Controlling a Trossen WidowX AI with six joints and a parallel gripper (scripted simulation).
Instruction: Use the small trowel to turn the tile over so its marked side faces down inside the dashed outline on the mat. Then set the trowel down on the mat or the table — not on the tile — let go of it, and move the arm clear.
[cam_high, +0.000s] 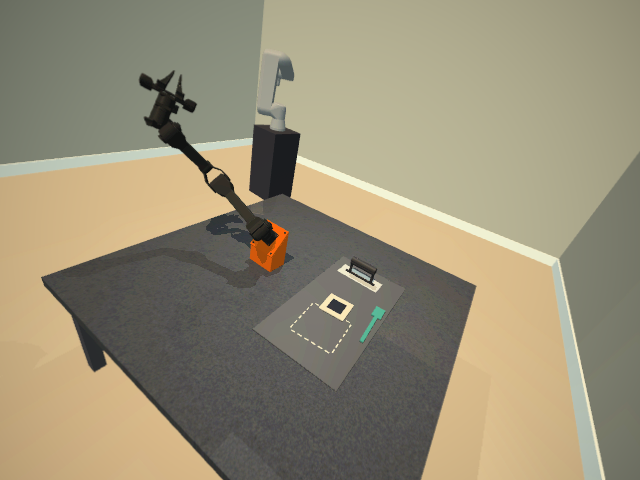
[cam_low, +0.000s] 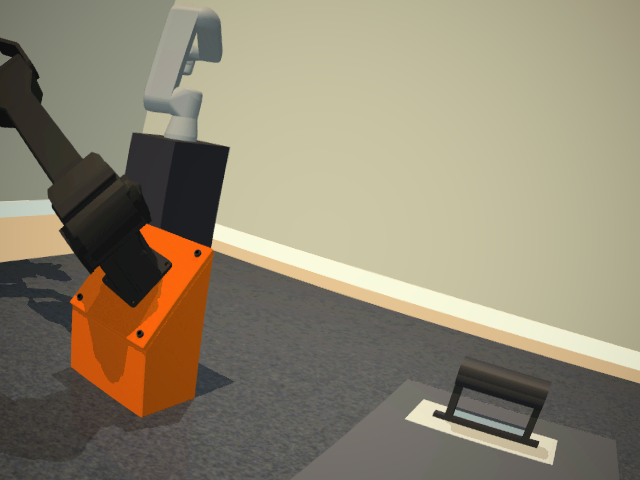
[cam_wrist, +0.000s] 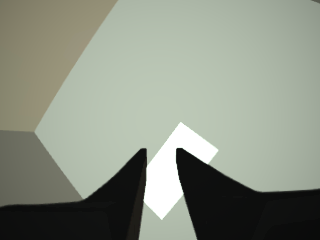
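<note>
The dark handled tool is 75 cm ahead of my gripper tip, 64 cm below it and 46 cm to the left of it. From my gripper tip the other things lie so: grey mat (79 cm ahead, 69 cm below, 24 cm to the left); cream tile (78 cm ahead, 67 cm below, 22 cm to the left); teal trowel (92 cm ahead, 67 cm below, 28 cm to the left).
</note>
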